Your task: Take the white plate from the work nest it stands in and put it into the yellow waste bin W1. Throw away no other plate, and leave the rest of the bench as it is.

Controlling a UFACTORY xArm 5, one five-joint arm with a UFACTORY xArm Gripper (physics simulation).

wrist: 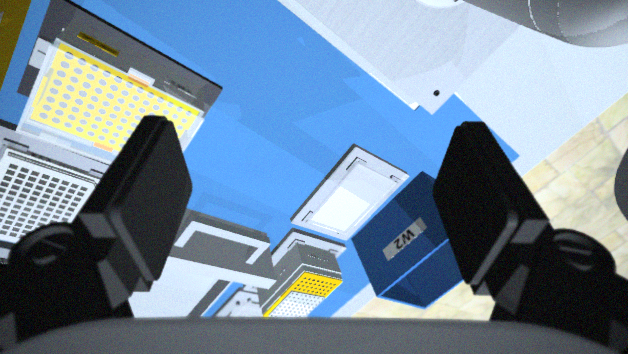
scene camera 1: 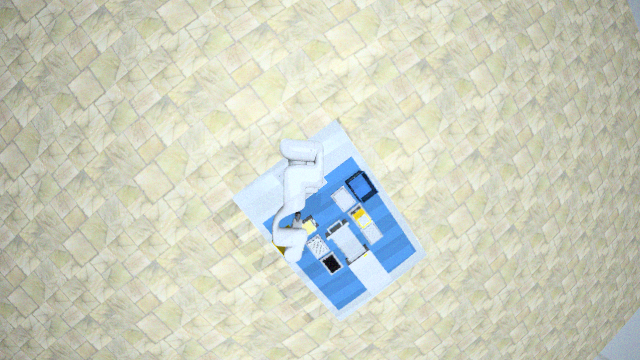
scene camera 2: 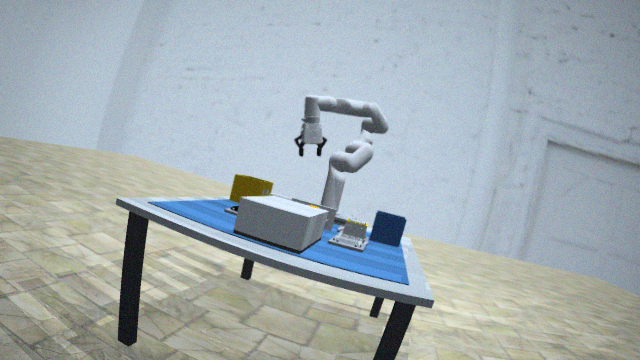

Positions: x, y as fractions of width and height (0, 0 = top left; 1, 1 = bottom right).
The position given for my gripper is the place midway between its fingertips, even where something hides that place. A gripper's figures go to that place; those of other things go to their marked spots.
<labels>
My gripper (wrist: 0.50, 0.44) is 11 cm from the lens. A yellow-topped rack (wrist: 0.49, 0.78): 55 cm from the lens. A flat pale pad (wrist: 0.58, 0.54) is 52 cm from the lens.
</labels>
